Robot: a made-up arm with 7 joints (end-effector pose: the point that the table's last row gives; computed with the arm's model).
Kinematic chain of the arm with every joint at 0, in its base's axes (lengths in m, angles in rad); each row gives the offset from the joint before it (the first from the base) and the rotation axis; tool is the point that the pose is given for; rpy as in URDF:
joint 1: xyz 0 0 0.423 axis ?
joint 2: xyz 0 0 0 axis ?
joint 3: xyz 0 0 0.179 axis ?
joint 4: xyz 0.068 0 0 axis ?
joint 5: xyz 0.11 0 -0.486 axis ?
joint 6: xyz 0 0 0 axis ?
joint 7: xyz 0.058 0 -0.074 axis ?
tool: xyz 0 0 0 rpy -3.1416 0 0
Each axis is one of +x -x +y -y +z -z.
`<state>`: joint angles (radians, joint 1 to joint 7).
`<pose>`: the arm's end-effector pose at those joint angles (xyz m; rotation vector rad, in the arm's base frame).
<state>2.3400 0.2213 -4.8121 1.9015 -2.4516 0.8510 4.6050</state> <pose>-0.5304 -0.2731 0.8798 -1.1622 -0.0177 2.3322</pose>
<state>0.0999 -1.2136 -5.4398 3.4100 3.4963 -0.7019 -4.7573</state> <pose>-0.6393 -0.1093 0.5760 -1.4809 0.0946 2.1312</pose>
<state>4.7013 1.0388 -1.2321 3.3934 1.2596 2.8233 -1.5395</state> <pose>0.1355 -0.5143 0.6909 -2.4919 -0.1724 0.2302</pose>
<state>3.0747 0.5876 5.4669 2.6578 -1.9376 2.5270 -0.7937</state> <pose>-0.3865 0.1972 0.9401 1.4821 1.0655 1.2399</pose>
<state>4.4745 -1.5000 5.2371 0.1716 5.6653 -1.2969 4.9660</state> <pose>-0.3056 -0.1807 0.6114 0.1091 -0.4795 -0.0686</pose>
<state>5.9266 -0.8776 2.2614 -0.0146 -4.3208 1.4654 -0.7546</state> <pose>0.2052 0.0421 0.0509 -2.8308 -0.7348 0.9676</pose>
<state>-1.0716 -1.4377 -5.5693 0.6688 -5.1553 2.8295 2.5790</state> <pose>0.3448 0.0215 0.6595 0.2769 -2.3867 -0.9047</pose>
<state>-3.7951 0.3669 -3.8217 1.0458 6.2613 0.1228 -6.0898</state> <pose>0.1155 -0.5925 0.6311 1.5478 -1.6455 1.4561</pose>
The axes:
joint 1: +z
joint 2: +y
joint 3: +z
joint 4: -y
joint 5: -z
joint 6: +y
joint 7: -z

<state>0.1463 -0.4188 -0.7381 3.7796 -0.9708 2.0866 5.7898</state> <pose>-0.4698 0.0611 0.8181 1.2140 -1.5331 1.6128</pose>
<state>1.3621 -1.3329 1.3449 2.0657 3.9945 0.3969 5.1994</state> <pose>-0.6133 -0.3776 0.6470 -0.4266 -1.0001 1.6839</pose>
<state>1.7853 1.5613 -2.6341 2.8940 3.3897 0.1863 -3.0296</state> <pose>-0.0826 0.7461 0.5487 -0.8566 1.7051 2.0265</pose>
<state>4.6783 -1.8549 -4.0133 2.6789 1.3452 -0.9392 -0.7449</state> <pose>0.2077 0.6257 0.1999 -1.2836 -1.0144 -2.2976</pose>
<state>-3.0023 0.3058 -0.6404 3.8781 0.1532 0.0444 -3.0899</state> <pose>0.2214 -0.2225 0.9916 0.5173 -0.4684 2.8293</pose>
